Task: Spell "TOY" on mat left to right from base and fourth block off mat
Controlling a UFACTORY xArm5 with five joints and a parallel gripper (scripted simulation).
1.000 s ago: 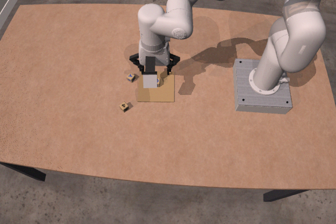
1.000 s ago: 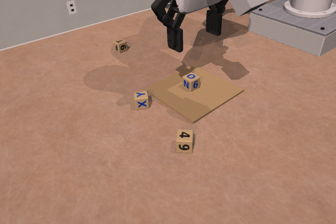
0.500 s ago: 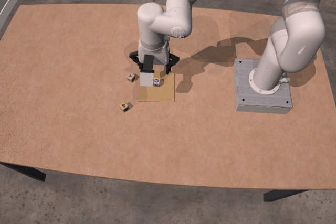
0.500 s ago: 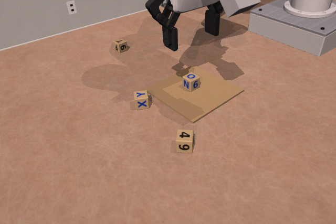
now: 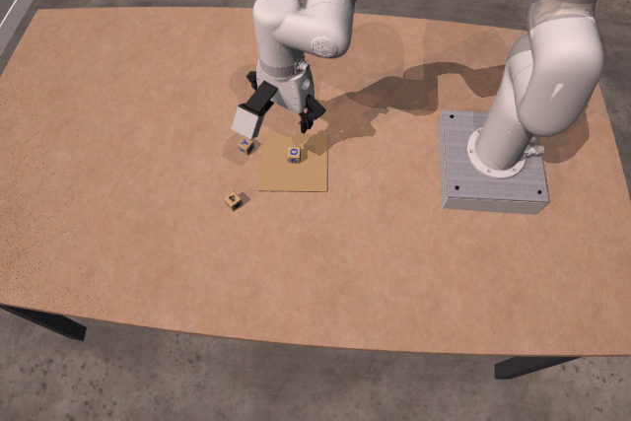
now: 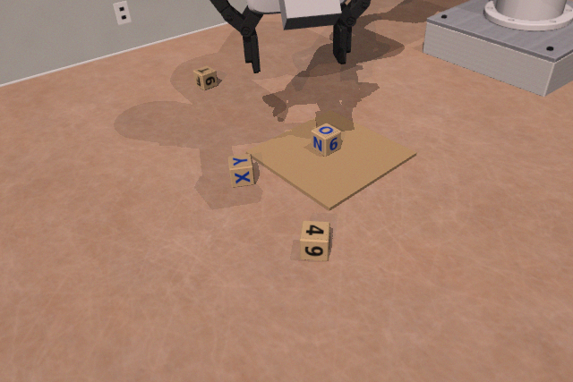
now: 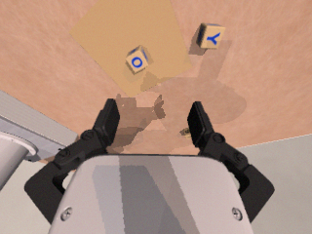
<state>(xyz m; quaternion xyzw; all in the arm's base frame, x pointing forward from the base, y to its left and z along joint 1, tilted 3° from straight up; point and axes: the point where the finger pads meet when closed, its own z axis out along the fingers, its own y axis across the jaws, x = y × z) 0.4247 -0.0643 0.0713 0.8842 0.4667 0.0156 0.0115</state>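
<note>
Right now the T block is 22 cm to the right of my hand, 10 cm below it and 2 cm behind it. Round my hand: O block 10 cm below, 3 cm to the left, 1 cm behind; tan mat 11 cm below, 4 cm to the left, 1 cm behind.
</note>
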